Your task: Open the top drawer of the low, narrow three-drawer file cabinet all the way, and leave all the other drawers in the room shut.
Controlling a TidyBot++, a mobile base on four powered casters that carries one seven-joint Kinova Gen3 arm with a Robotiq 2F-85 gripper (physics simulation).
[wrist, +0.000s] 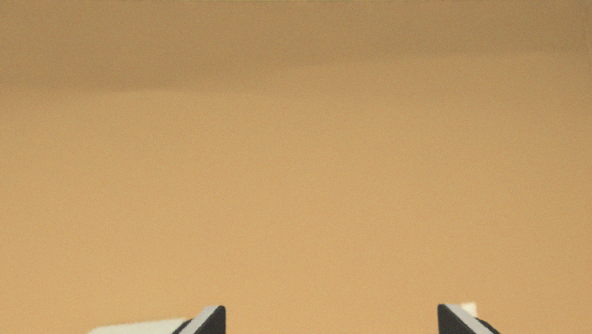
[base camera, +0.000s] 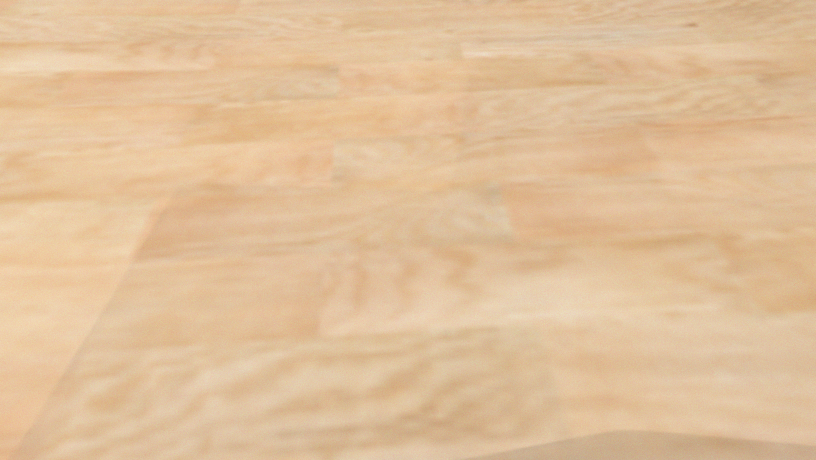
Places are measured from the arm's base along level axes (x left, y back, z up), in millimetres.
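Pixels of known places: gripper, fingertip midpoint: (wrist: 329,329).
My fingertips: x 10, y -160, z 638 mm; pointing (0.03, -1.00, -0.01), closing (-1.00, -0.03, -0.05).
Observation:
Behind a point stands the place of what it marks.
My gripper (wrist: 331,315) @[x 10, y -160, z 638 mm] is open, its two dark fingertips wide apart at the bottom edge of the wrist view. No object shows between the fingers. A plain tan-orange surface (wrist: 320,175) @[x 58, y -1854, z 764 mm] fills most of the wrist view behind them, darker along the top; I cannot tell what it belongs to. The low three-drawer file cabinet and its top drawer do not show in either view, and neither do any other drawers.
The base camera shows a light wood plank floor (base camera: 400,217) @[x 36, y -440, z -397 mm], with a soft shadow edge at the left and a darker shadow at the bottom right. A pale shape (wrist: 140,327) @[x 957, y -1657, z 123 mm] shows beside the left finger and a small pale patch (wrist: 469,308) @[x -620, y -1932, z 36 mm] by the right finger.

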